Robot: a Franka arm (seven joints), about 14 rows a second.
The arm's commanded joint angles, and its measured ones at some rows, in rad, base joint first. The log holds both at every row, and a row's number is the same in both.
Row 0, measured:
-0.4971, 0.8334, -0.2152, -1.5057, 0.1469, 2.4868, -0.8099
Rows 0 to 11, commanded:
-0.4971, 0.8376, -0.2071, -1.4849, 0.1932, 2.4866, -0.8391
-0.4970, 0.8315, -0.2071, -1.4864, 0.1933, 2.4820, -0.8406
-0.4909, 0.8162, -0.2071, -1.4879, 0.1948, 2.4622, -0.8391
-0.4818, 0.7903, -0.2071, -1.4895, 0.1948, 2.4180, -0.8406
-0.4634, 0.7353, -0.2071, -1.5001, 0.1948, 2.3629, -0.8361
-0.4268, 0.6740, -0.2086, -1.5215, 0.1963, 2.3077, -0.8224
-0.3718, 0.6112, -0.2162, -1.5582, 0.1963, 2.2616, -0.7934
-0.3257, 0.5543, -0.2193, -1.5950, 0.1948, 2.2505, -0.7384
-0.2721, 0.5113, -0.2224, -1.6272, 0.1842, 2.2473, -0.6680
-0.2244, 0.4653, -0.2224, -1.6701, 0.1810, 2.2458, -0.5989
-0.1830, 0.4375, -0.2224, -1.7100, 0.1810, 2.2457, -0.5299
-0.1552, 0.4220, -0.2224, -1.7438, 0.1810, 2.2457, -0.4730
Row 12, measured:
-0.2104, 0.5007, -0.2058, -1.6129, 0.1719, 2.2291, -0.5544
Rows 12 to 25, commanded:
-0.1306, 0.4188, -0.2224, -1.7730, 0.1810, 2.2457, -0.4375
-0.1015, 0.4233, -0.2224, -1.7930, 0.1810, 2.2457, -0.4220
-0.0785, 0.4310, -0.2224, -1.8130, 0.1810, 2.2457, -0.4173
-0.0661, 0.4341, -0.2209, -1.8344, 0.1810, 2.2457, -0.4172
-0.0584, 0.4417, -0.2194, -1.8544, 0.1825, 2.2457, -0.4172
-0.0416, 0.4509, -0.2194, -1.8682, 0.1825, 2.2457, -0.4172
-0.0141, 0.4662, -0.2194, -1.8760, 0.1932, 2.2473, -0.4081
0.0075, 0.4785, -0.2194, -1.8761, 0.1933, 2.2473, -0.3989
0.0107, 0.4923, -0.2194, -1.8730, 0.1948, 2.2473, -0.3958
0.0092, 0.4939, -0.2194, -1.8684, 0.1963, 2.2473, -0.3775
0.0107, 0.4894, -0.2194, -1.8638, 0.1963, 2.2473, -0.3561
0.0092, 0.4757, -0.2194, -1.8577, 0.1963, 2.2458, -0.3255
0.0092, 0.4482, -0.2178, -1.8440, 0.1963, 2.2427, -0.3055
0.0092, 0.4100, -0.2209, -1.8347, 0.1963, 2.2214, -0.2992
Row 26, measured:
0.0060, 0.4885, -0.2103, -1.8431, 0.1739, 2.2526, -0.3228
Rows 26 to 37, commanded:
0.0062, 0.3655, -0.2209, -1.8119, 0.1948, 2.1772, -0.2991
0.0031, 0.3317, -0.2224, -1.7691, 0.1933, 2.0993, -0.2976
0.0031, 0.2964, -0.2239, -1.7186, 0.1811, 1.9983, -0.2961
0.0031, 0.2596, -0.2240, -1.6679, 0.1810, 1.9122, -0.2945
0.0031, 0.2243, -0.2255, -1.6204, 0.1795, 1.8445, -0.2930
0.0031, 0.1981, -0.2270, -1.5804, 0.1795, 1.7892, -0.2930
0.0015, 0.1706, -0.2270, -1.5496, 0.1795, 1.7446, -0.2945
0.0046, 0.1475, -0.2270, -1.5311, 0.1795, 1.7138, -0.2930
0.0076, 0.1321, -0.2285, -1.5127, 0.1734, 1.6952, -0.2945
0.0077, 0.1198, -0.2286, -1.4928, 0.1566, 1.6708, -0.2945
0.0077, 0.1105, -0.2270, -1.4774, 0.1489, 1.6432, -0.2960
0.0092, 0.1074, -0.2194, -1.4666, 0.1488, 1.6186, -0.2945
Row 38, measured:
0.0026, 0.1079, -0.2240, -1.4983, 0.1663, 1.6673, -0.3086
